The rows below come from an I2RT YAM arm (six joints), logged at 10 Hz.
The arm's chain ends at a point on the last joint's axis. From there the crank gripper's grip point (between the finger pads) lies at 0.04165 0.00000 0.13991 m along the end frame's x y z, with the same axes.
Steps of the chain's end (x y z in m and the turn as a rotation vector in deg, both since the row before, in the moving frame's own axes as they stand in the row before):
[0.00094, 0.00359, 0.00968, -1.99, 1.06, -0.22]
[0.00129, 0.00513, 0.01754, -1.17, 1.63, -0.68]
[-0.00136, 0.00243, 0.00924, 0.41, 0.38, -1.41]
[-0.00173, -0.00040, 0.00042, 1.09, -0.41, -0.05]
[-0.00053, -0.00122, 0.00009, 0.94, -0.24, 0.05]
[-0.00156, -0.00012, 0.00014, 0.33, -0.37, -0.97]
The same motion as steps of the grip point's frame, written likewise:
[0.00353, 0.00827, 0.00880, -1.99, 1.06, -0.22]
[0.00527, 0.00746, 0.01627, -1.17, 1.63, -0.68]
[-0.00046, 0.00039, 0.00895, 0.41, 0.38, -1.41]
[-0.00273, -0.00310, 0.00069, 1.09, -0.41, -0.05]
[-0.00112, -0.00348, 0.00024, 0.94, -0.24, 0.05]
[-0.00248, -0.00162, 0.00040, 0.33, -0.37, -0.97]

